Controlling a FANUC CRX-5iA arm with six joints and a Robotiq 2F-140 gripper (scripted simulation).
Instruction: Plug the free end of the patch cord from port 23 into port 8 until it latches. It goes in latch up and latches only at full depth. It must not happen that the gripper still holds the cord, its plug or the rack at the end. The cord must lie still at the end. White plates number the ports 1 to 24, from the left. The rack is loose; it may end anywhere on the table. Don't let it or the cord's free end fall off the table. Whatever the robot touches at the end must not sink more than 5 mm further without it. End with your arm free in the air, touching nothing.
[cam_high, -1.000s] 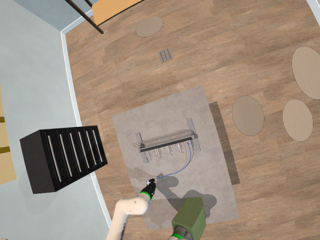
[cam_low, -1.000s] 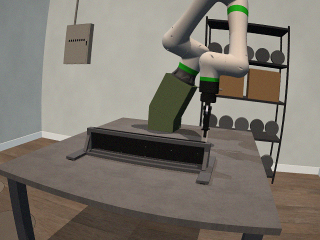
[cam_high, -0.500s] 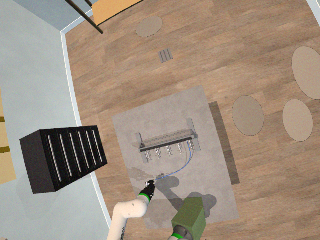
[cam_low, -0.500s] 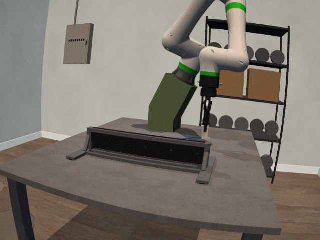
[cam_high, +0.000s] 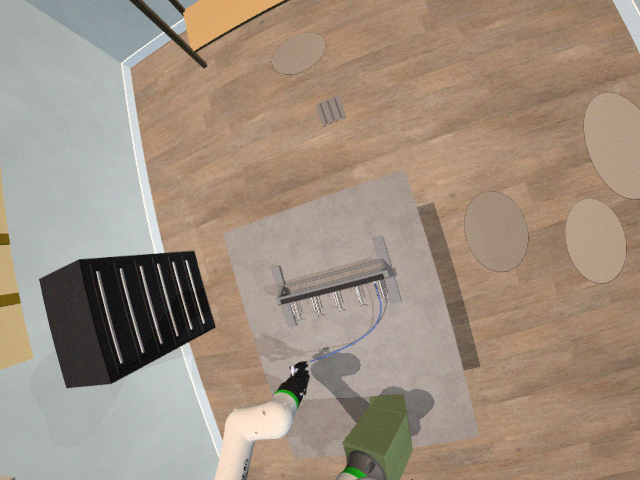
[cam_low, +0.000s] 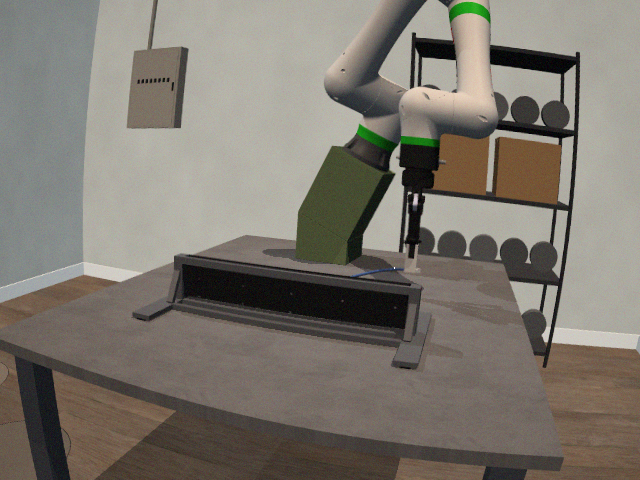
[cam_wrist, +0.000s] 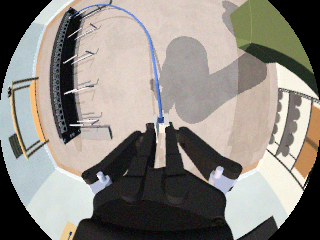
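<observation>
The plug is 1 cm to the left of my hand and 3 cm below it.
</observation>
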